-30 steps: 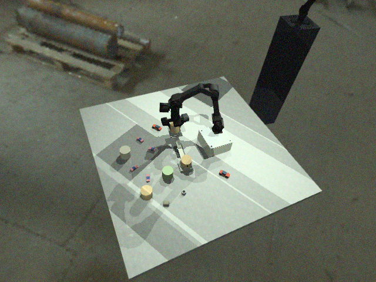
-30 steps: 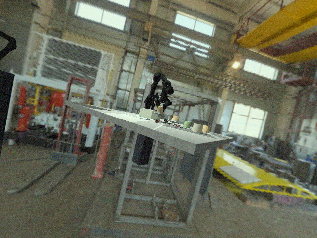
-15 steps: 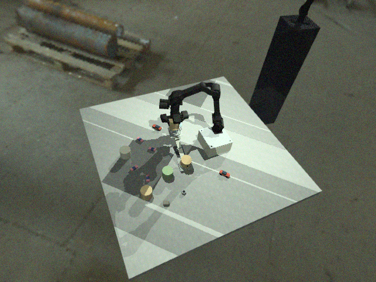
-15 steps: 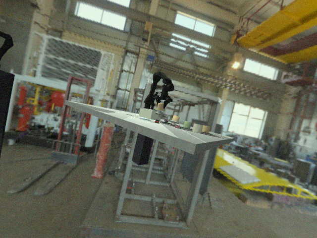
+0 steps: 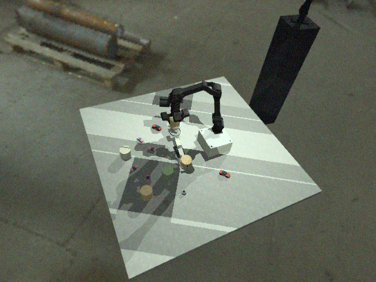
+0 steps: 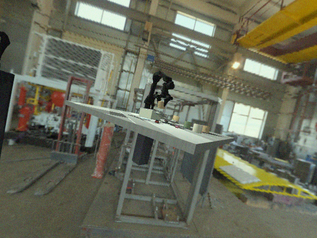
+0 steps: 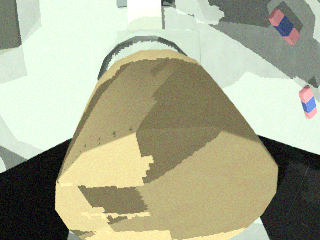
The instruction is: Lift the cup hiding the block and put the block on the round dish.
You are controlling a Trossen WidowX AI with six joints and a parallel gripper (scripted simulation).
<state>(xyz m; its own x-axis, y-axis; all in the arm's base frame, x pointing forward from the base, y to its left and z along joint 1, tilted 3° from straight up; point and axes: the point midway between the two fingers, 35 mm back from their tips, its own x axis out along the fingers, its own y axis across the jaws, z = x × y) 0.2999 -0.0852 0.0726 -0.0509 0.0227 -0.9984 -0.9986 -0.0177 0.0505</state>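
My gripper tip is 10 mm to the right of the grey block and 60 mm above it. Also, from my gripper tip: green cup (130 mm ahead, 300 mm to the left, 110 mm below); pale blue round dish (40 mm behind, 120 mm to the right, 150 mm below); balance (10 mm behind, 140 mm to the left, 110 mm below).
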